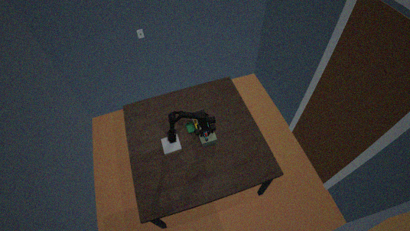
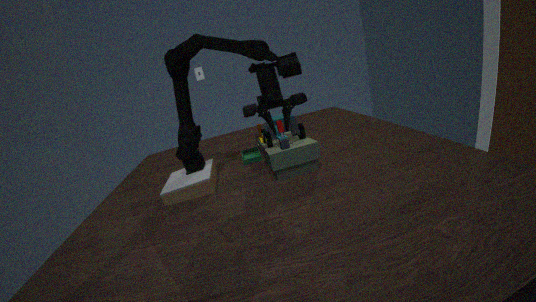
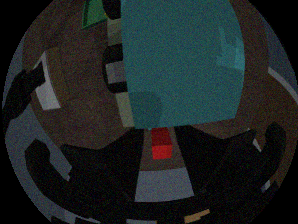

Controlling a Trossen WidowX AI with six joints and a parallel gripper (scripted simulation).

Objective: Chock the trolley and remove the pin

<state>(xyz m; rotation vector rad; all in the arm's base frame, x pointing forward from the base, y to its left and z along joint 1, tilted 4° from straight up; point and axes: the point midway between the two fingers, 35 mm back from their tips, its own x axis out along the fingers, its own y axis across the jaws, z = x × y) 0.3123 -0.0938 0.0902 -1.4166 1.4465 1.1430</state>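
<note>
Right now the green tray is 11 cm behind my gripper tip, 21 cm to the left of it and 14 cm below it. Round my gripper tip: grey-green ramp block (2 cm ahead, 11 cm to the left, 8 cm below); then trolley (2 cm ahead, 10 cm to the left, 2 cm below); then red-headed stop pin (right at my gripper tip).
</note>
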